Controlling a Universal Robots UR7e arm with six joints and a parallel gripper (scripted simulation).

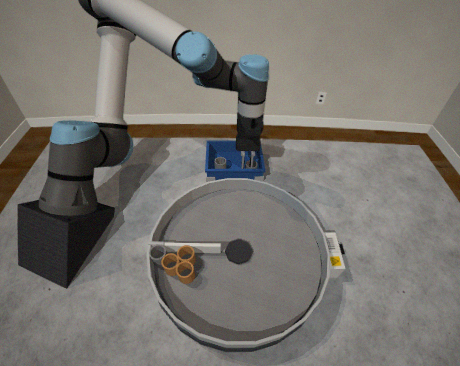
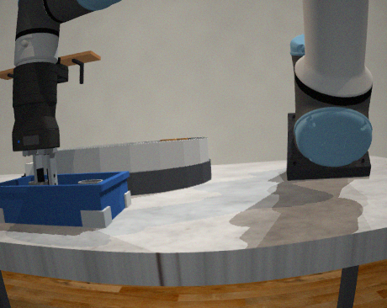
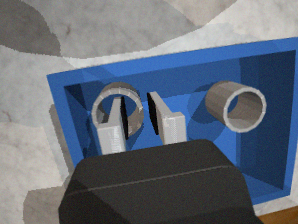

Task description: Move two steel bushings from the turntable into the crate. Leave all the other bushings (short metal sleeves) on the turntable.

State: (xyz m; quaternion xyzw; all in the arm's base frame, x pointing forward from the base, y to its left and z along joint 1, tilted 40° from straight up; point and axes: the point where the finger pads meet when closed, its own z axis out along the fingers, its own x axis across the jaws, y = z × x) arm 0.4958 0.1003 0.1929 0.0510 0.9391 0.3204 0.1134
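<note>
My hand is 4 cm to the right of the blue crate, 4 cm past it and 2 cm above it. Round my hand: round turntable (31 cm to the right, 4 cm behind, 1 cm above).
</note>
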